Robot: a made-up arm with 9 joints. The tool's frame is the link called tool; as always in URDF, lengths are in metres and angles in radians. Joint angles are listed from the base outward.
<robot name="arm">
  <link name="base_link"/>
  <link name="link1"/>
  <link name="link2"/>
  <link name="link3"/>
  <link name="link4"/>
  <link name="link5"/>
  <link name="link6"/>
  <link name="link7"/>
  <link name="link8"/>
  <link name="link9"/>
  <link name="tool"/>
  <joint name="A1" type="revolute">
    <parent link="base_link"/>
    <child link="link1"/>
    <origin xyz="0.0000 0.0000 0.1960" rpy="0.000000 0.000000 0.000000"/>
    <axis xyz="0 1 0"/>
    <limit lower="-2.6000" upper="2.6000"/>
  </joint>
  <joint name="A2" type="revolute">
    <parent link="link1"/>
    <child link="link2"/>
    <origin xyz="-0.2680 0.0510 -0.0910" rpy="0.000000 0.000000 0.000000"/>
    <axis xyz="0 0 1"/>
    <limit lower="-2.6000" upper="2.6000"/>
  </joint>
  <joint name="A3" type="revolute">
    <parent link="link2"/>
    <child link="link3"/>
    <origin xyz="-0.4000 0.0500 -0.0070" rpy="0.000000 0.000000 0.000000"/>
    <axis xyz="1 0 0"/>
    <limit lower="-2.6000" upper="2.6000"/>
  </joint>
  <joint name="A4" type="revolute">
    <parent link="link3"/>
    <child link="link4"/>
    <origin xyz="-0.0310 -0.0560 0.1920" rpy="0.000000 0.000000 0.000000"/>
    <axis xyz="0 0 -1"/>
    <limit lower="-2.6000" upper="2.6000"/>
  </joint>
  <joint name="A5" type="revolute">
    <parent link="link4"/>
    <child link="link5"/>
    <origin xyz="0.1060 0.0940 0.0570" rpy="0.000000 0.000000 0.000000"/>
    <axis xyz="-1 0 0"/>
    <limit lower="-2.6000" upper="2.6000"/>
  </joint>
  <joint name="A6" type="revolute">
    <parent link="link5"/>
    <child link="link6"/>
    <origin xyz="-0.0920 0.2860 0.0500" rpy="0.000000 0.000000 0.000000"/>
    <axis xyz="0 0 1"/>
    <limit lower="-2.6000" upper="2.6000"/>
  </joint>
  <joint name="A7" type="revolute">
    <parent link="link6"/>
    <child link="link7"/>
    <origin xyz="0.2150 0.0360 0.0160" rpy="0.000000 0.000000 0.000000"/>
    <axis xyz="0 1 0"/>
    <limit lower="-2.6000" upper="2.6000"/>
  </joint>
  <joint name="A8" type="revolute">
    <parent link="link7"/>
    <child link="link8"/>
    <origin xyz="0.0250 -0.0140 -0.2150" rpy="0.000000 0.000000 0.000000"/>
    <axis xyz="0 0 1"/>
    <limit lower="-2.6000" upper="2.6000"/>
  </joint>
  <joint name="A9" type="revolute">
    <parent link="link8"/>
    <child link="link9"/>
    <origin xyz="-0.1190 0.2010 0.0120" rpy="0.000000 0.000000 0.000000"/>
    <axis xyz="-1 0 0"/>
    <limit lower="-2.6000" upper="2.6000"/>
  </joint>
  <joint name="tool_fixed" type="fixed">
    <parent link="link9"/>
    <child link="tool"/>
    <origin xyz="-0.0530 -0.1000 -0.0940" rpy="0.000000 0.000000 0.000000"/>
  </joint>
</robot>
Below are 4 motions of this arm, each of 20 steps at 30 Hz.
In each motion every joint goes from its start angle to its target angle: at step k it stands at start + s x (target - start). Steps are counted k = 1, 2, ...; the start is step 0. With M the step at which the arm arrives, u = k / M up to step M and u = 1 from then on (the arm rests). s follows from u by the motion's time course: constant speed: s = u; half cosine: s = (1 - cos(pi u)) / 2; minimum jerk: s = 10 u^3 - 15 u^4 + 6 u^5.
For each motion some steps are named. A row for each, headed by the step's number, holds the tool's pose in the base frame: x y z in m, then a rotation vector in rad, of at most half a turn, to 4 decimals.
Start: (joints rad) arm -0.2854 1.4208 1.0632 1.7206 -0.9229 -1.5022 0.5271 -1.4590 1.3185
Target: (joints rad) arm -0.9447 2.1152 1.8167 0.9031 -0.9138 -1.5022 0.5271 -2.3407 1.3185
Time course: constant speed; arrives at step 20
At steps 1, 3, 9, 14, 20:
1: 0.0888 -0.2300 -0.0494 -0.0275 -2.4299 0.4033
3: 0.0939 -0.1907 -0.0603 0.1492 -2.3556 0.3998
9: 0.0869 -0.1117 -0.0678 0.5771 -2.0340 0.4920
14: 0.0742 -0.0887 -0.0462 0.7893 -1.6888 0.6343
20: 0.0709 -0.0893 0.0167 0.8700 -1.2378 0.8024

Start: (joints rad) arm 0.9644 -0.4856 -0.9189 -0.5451 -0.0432 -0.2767 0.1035 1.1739 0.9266
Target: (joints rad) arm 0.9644 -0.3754 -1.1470 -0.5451 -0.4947 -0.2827 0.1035 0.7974 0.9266
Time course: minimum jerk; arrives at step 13
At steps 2, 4, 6, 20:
2: -0.4616 0.5440 0.5743 -0.5897 1.0996 1.7386
4: -0.4758 0.5563 0.5792 -0.6153 1.1173 1.6848
6: -0.4997 0.5780 0.5868 -0.6600 1.1521 1.5886
20: -0.5475 0.6258 0.5983 -0.7601 1.2441 1.3656

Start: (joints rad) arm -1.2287 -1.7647 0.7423 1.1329 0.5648 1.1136 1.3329 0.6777 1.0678
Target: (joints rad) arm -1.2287 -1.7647 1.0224 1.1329 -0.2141 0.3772 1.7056 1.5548 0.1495
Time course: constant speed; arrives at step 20
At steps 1, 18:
1: -0.2446 0.0834 -0.0752 0.7177 -0.8671 0.3605
18: -0.3092 0.3342 -0.2556 1.3988 -2.3763 1.0222

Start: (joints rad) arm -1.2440 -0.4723 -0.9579 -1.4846 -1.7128 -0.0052 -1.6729 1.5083 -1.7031
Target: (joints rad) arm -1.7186 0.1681 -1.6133 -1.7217 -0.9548 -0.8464 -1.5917 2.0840 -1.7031
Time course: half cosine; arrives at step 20
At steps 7, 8, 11, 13, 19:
7: 0.2307 0.6724 -0.6633 0.2658 0.0071 1.7308
8: 0.2625 0.5791 -0.6971 0.1334 0.1219 1.6368
11: 0.3271 0.2891 -0.7034 -0.2610 0.4328 1.2634
13: 0.3330 0.1403 -0.6450 -0.4781 0.5867 0.9749
19: 0.2862 -0.0062 -0.4930 -0.7763 0.7791 0.3839

